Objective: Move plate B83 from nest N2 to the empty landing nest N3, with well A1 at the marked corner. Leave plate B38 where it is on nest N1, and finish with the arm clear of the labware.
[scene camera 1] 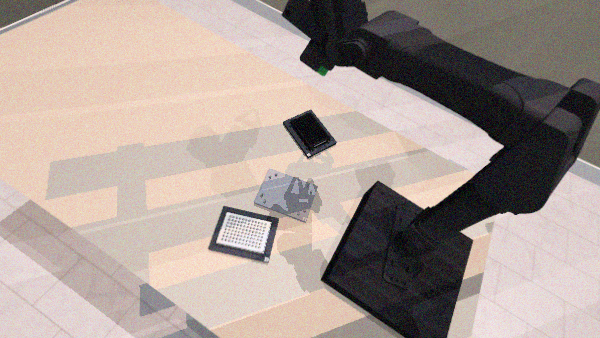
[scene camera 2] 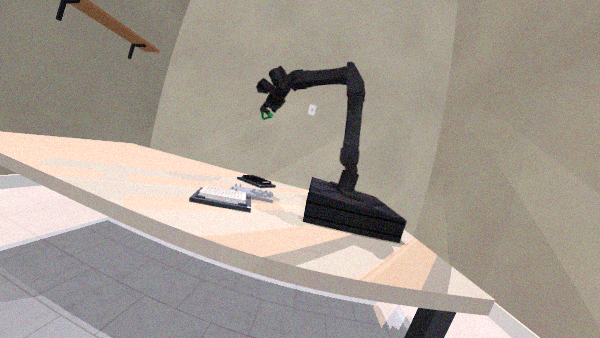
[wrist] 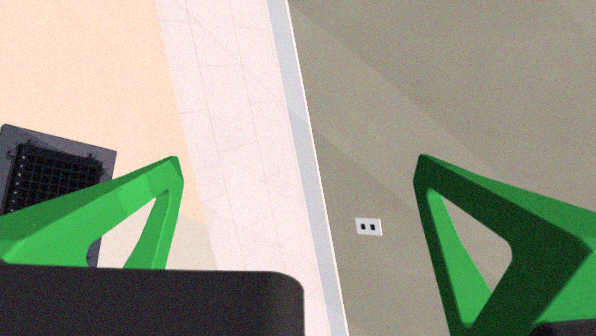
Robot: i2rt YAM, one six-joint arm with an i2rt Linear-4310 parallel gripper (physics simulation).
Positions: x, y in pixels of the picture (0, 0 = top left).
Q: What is the gripper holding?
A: Nothing.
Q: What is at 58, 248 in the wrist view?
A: The gripper.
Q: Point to a white multi-well plate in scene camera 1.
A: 238, 231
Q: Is the gripper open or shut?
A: Open.
